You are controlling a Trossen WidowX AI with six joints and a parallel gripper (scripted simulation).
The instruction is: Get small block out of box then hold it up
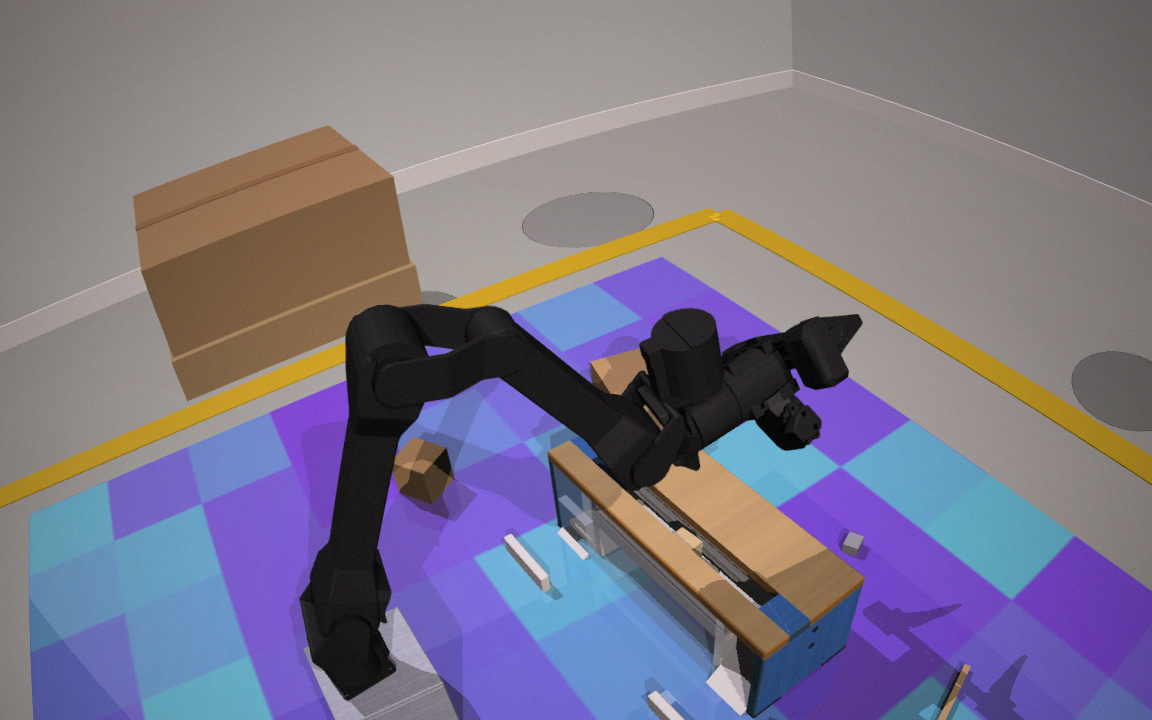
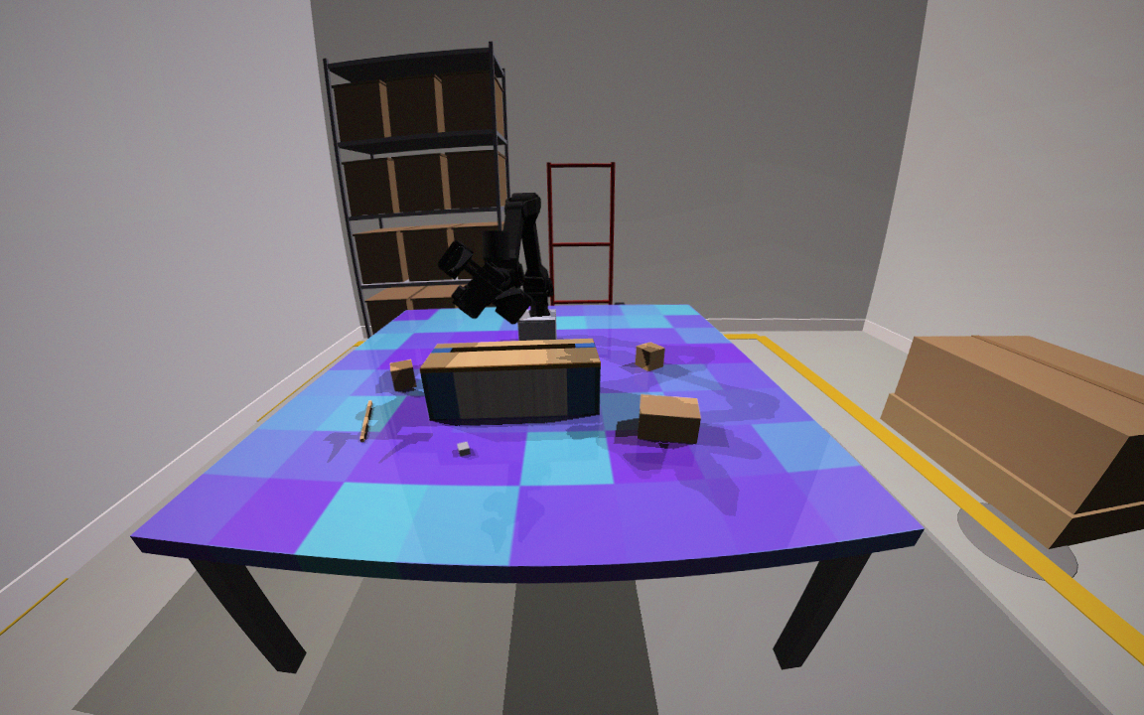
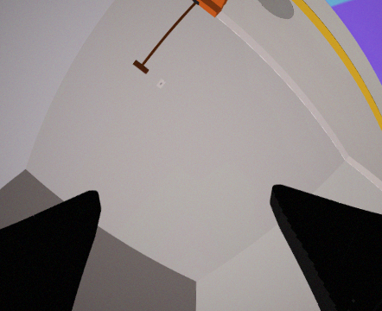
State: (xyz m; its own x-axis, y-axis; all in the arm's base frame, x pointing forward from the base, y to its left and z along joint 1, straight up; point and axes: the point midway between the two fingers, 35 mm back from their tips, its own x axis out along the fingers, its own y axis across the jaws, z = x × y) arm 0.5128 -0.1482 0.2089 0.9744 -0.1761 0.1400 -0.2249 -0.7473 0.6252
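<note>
The clear-fronted box lies 200 mm behind my gripper tip, 60 mm to the left of it and 260 mm below it. The rest, counted from my gripper tip: flat carton (20 mm ahead, 360 mm to the left, 290 mm below); then wooden stick (130 mm behind, 290 mm to the right, 310 mm below); then tan block (180 mm behind, 50 mm to the left, 230 mm below).
</note>
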